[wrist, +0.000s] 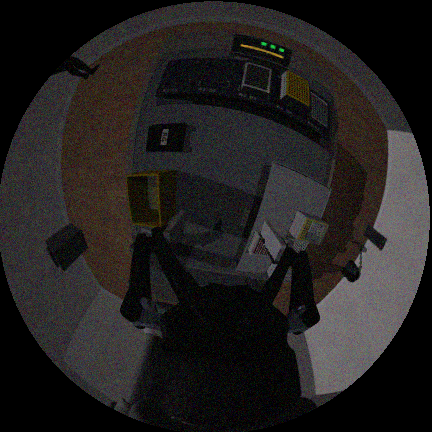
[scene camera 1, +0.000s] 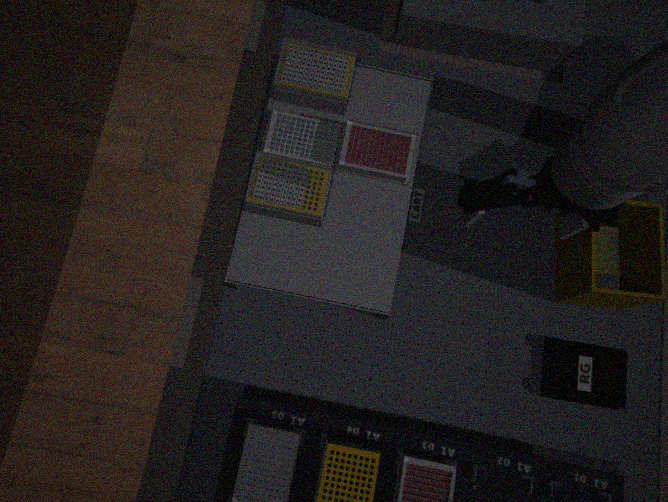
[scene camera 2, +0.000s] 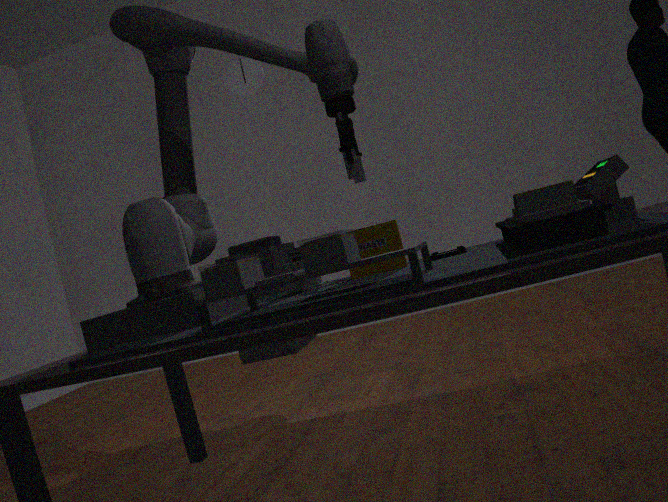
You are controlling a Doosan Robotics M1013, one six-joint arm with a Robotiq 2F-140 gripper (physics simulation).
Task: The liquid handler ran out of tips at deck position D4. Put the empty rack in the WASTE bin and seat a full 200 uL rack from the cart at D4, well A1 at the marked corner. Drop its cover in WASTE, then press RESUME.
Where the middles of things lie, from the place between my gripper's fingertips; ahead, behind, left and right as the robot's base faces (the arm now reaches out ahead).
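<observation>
Relative to the cart tray (scene camera 1: pixel 352 260), my gripper is 12 cm past it, 25 cm to the left of it and 19 cm above it. The black RG block (scene camera 1: pixel 576 372) is 19 cm ahead of my hand, 22 cm to the left of it and 25 cm below it.
</observation>
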